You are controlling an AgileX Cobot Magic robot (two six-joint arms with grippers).
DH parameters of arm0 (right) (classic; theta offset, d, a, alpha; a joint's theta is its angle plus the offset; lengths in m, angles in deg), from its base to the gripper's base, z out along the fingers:
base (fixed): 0 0 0 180
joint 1: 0 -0.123 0 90
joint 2: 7.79 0 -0.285 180
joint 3: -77.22 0 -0.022 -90
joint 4: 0 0.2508 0 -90
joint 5: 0 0 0.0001 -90
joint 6: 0 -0.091 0 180
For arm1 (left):
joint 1: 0 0.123 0 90
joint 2: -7.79 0 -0.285 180
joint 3: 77.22 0 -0.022 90
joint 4: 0 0.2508 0 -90
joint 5: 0 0 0.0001 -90
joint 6: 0 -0.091 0 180
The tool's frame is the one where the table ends.
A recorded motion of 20 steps. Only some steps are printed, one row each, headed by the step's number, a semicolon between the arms.
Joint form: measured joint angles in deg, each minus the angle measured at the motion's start. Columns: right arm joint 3, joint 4, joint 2, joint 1, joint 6, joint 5; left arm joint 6, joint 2, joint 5, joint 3, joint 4, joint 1.
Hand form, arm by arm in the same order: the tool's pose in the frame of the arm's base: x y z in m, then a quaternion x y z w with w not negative. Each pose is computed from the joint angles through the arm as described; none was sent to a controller.
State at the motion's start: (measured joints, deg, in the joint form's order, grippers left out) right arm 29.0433 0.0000 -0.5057 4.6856 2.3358 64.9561; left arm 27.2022 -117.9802 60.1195 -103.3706 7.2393 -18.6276
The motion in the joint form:
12: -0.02 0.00 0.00 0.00 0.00 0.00; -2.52 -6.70 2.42 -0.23 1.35 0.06
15: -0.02 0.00 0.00 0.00 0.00 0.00; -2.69 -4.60 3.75 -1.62 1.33 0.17
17: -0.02 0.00 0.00 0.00 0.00 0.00; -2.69 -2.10 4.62 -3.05 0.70 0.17
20: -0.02 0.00 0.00 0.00 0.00 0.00; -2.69 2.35 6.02 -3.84 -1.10 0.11
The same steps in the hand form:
12: -0.0101 0.0008 0.2732 0.01780 0.86774 -0.03041 0.49576; 0.4376 -0.1343 0.1965 -0.02518 0.99236 0.02824 0.11746
15: -0.0101 0.0008 0.2732 0.01780 0.86774 -0.03041 0.49576; 0.4360 -0.1327 0.2193 -0.02756 0.99019 0.02256 0.13513
17: -0.0101 0.0008 0.2732 0.01780 0.86774 -0.03041 0.49576; 0.4325 -0.1324 0.2455 -0.03196 0.98685 0.00890 0.15818
20: -0.0101 0.0008 0.2732 0.01780 0.86774 -0.03041 0.49576; 0.4204 -0.1314 0.2830 -0.03877 0.98205 -0.01654 0.18384

